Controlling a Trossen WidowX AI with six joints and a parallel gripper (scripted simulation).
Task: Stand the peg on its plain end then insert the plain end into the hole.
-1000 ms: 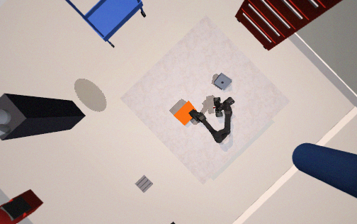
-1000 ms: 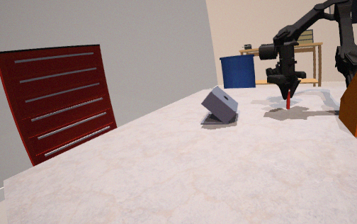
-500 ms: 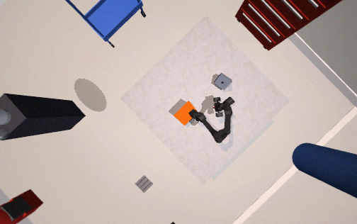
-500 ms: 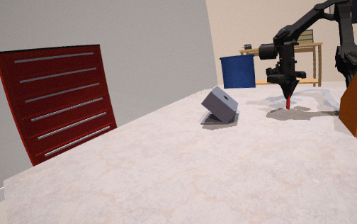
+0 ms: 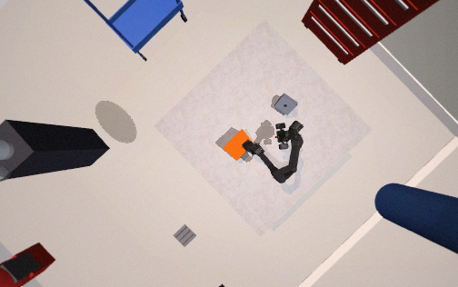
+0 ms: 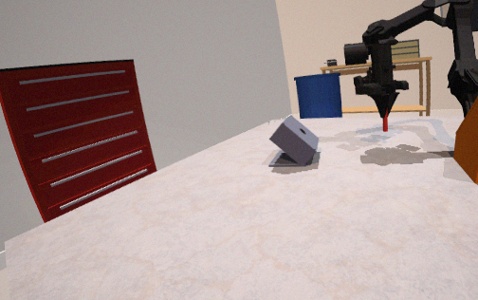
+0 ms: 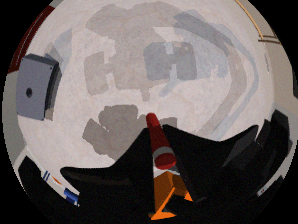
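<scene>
Now: the grey sloped panel 23 cm ahead of my gripper tip, 15 cm to the left of it and 3 cm below it. Also, from my gripper tip: red peg: 2 cm above.
</scene>
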